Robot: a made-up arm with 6 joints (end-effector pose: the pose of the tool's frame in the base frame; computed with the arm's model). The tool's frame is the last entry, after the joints.
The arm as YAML. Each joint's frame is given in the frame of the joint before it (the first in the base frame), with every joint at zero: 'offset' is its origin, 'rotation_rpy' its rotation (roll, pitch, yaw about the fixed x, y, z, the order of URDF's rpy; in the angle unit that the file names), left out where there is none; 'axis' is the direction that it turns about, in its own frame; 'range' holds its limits. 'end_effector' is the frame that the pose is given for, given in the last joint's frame.
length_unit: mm
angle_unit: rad
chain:
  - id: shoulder
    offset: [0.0, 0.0, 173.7]
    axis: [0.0, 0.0, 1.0]
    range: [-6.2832, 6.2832]
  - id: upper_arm
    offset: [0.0, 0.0, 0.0]
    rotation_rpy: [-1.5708, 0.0, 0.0]
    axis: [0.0, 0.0, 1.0]
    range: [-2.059, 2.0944]
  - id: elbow
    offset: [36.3, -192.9, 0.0]
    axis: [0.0, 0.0, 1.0]
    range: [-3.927, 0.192]
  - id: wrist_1
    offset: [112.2, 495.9, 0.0]
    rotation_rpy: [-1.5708, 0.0, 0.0]
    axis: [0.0, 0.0, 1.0]
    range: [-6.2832, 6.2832]
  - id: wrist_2
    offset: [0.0, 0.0, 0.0]
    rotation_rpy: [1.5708, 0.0, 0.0]
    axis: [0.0, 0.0, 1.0]
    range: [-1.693, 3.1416]
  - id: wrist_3
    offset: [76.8, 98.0, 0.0]
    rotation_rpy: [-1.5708, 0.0, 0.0]
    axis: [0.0, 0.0, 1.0]
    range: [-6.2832, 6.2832]
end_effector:
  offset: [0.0, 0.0, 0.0]
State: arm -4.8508 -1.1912 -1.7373 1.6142 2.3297 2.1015
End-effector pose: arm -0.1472 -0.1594 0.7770 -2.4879 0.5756 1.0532
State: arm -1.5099 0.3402 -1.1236 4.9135 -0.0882 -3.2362
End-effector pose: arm 0.1200 -0.5980 0.0189 -2.3461 0.1370 -3.0937
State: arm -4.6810 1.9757 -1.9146 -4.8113 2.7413 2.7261
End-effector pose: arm -0.1158 0.2341 -0.3766 0.1072 -0.3847 -0.2938
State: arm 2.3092 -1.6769 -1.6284 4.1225 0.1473 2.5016
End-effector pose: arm 0.2119 -0.3088 0.7727 -0.0326 0.2723 -0.4859
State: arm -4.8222 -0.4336 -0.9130 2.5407 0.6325 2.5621
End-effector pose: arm 0.0659 0.5772 0.3323 1.2491 -0.3585 -2.7775
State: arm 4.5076 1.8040 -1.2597 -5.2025 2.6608 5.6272
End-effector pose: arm 0.0981 -0.0198 -0.3169 0.2821 0.4345 -0.1912
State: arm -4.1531 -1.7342 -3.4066 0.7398 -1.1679 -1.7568
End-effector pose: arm 0.3523 -0.4100 -0.1973 3.1374 0.6746 -2.7084
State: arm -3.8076 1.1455 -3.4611 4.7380 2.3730 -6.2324
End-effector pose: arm -0.2925 0.3866 0.6250 2.1842 -0.5171 1.5015
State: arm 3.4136 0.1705 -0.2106 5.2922 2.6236 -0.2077
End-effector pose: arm -0.1564 0.0565 -0.0888 -0.0851 0.5348 1.0409
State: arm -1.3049 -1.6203 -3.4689 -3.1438 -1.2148 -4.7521
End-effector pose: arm -0.1639 0.6008 0.0378 -0.7324 -0.0286 0.2372
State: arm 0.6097 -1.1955 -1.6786 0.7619 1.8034 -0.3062
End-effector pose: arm -0.0862 0.0350 0.8148 2.9116 -1.1380 1.6891
